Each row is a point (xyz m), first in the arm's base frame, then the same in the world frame.
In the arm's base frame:
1: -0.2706 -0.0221 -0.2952
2: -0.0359 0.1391 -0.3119
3: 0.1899 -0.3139 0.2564
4: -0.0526 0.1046 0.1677
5: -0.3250 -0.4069 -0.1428
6: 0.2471 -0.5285 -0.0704
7: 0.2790 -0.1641 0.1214
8: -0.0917 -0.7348 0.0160
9: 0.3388 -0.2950 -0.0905
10: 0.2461 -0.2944 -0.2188
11: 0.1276 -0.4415 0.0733
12: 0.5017 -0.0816 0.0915
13: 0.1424 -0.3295 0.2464
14: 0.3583 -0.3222 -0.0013
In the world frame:
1: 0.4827 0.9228 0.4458
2: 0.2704 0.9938 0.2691
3: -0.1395 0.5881 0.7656
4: 0.1291 0.5423 0.3563
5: 0.4748 0.8096 0.8475
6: -0.0926 0.9398 0.9395
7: -0.1760 0.7250 0.5967
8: 0.1943 0.7756 1.1751
9: -0.1668 0.9593 0.6998
10: -0.0374 1.0501 0.6913
11: -0.0242 0.7559 0.8764
12: -0.3747 0.8143 0.4974
13: -0.0918 0.5842 0.7831
14: -0.2150 0.8852 0.7352

